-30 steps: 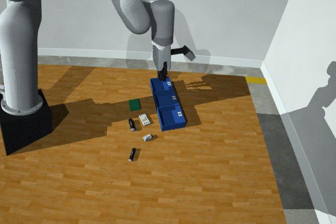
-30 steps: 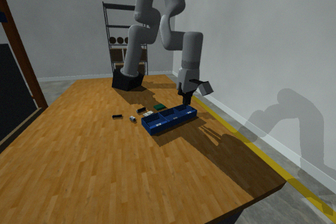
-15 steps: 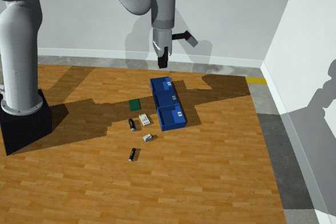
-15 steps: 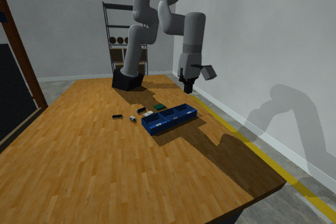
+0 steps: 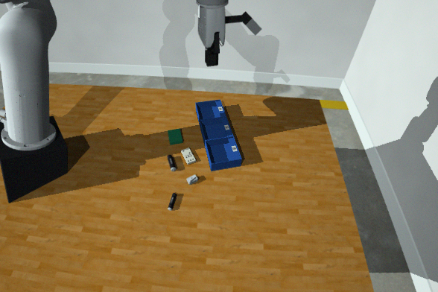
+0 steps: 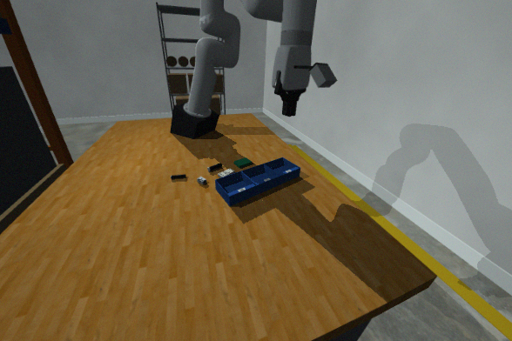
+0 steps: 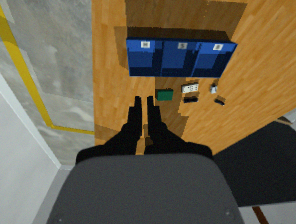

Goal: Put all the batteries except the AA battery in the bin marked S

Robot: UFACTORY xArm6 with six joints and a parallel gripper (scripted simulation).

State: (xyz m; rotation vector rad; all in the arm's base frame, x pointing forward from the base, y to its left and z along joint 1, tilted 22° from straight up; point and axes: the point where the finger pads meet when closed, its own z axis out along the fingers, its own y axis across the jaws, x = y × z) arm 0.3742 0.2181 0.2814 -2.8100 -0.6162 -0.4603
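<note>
The long blue bin is 20 cm below my hand, 8 cm to the right of it and 3 cm ahead of it. Also, from my hand: grey-white block 25 cm to the right, 21 cm below, 1 cm ahead; then white domino 21 cm below, 18 cm to the right, 3 cm behind; then green block 21 cm below, 12 cm to the right, 8 cm behind.
</note>
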